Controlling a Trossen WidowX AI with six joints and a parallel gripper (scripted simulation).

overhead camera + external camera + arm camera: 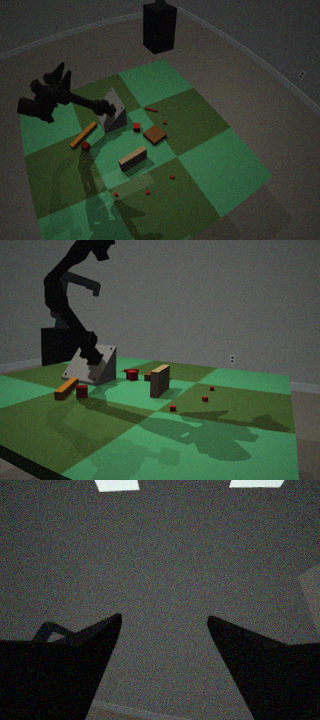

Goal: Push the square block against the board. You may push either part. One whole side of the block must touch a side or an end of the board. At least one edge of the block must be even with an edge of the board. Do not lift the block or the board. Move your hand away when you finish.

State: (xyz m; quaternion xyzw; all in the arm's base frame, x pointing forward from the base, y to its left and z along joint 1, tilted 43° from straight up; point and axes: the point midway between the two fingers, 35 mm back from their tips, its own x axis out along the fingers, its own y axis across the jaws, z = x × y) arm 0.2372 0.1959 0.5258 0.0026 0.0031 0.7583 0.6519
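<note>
The board lies 590 mm below my gripper tip, 160 mm to the left of it and 120 mm ahead of it. From my gripper tip the other things lie so: square block 630 mm below, 360 mm to the left, 20 mm ahead; then red stick 630 mm below, 450 mm to the left, 170 mm behind; then orange bar 630 mm below, 200 mm behind, 20 mm to the right.
</note>
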